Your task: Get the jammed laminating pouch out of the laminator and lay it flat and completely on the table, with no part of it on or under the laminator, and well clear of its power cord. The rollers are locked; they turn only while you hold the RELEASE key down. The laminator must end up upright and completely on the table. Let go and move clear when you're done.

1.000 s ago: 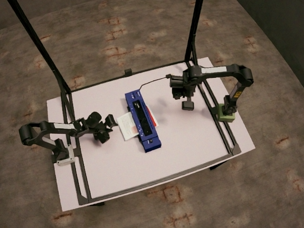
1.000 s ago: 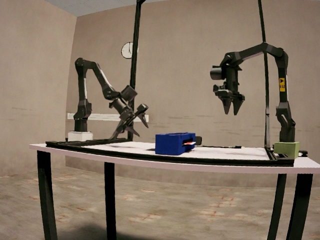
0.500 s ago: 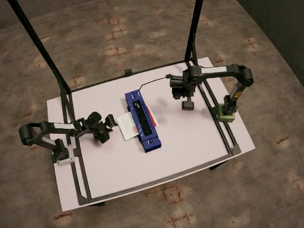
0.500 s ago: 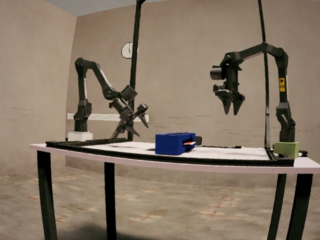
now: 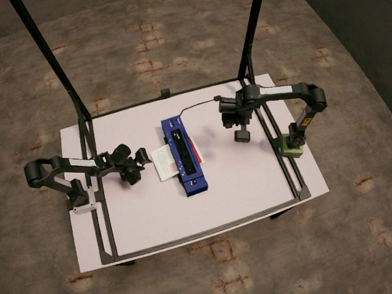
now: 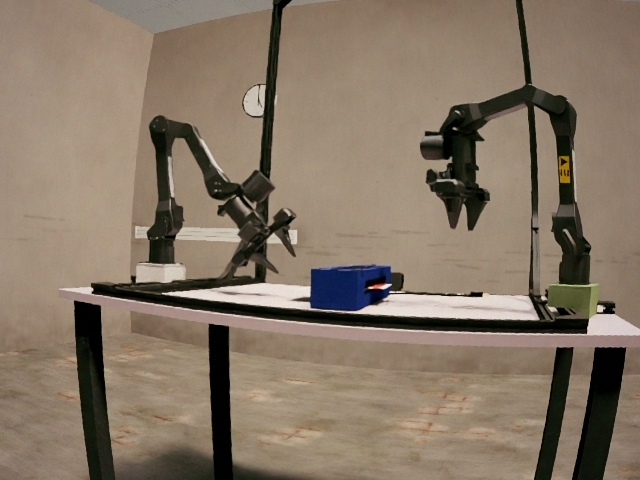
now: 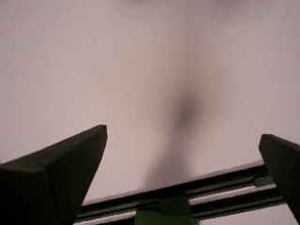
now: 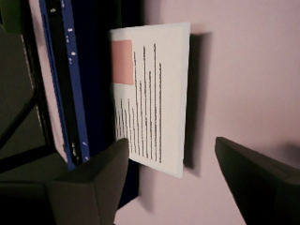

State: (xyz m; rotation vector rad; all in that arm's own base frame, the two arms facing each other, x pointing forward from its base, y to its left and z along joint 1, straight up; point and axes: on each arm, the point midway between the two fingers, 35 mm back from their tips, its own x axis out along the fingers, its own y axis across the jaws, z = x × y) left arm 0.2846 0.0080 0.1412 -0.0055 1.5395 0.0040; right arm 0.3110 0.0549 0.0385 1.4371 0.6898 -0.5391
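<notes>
The release key is 230 mm to the right of my left hand, 140 mm ahead of it and 130 mm below it. Round my left hand: plug 290 mm behind, 200 mm below, 30 mm to the left.
</notes>
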